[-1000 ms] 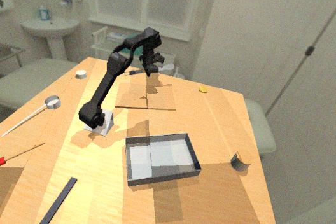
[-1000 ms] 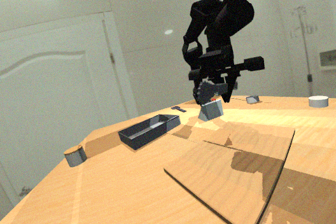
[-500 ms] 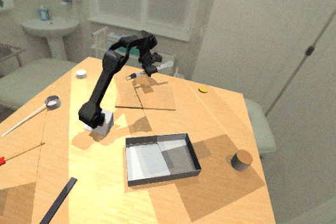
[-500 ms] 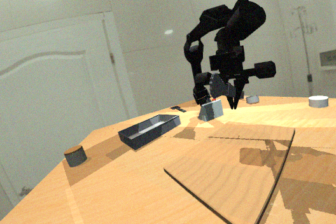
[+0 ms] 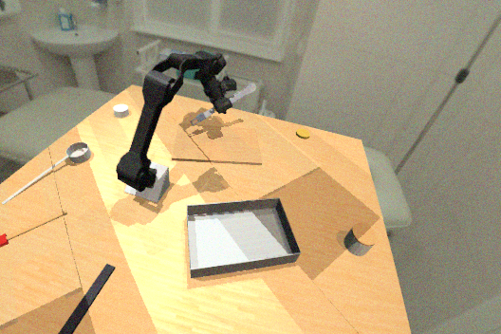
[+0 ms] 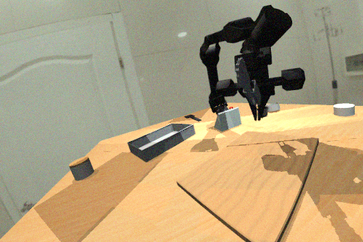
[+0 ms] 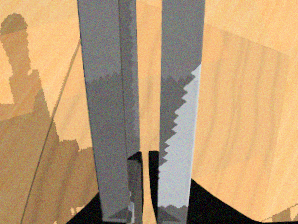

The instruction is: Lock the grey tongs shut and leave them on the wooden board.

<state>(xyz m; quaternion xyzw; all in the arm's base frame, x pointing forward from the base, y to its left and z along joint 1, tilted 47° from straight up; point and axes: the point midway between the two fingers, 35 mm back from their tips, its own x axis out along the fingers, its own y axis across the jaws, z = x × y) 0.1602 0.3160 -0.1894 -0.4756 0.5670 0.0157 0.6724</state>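
Now: the wooden board 13 cm below my gripper tip, 4 cm to the right of it and 1 cm behind it. Round my gripper tip: roasting tin: 46 cm to the right, 18 cm ahead, 11 cm below; red-handled tool: 64 cm to the right, 42 cm behind, 13 cm below; white cylinder: 49 cm behind, 12 cm below, 1 cm to the left.
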